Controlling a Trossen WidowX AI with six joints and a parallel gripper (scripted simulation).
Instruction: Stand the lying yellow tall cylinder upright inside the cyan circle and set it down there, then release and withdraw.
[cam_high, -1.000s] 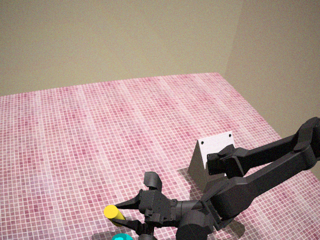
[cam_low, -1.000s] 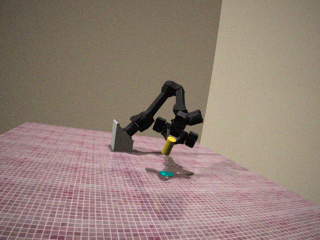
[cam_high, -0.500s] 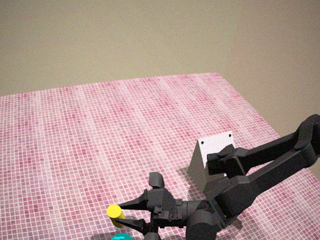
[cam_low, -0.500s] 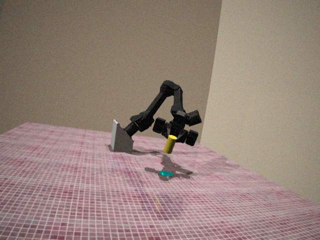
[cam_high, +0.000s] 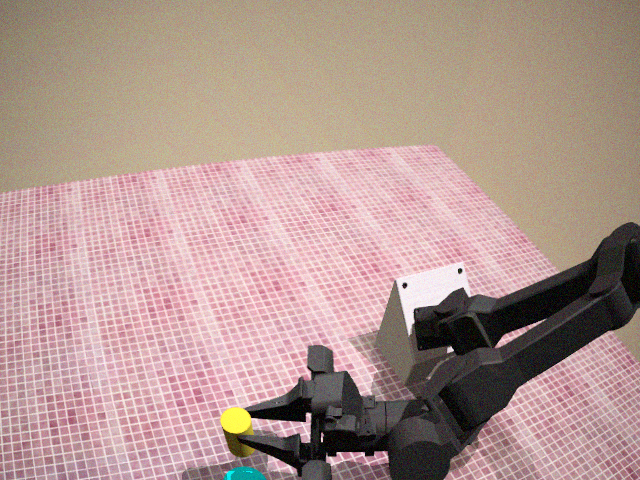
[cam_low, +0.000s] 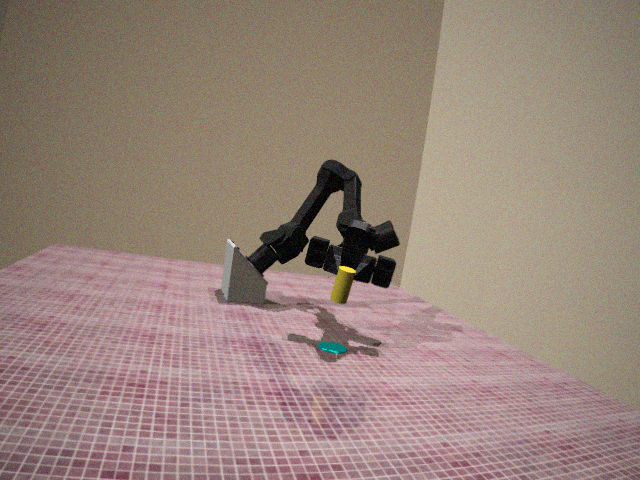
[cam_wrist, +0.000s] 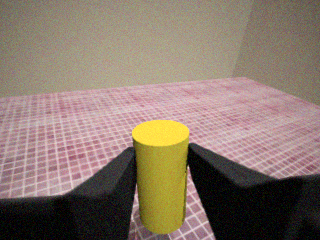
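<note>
Now: gripper tip 15 cm above the cyan circle and 1 cm past it. From my gripper tip the other things lie so: yellow cylinder 2 cm below.
</note>
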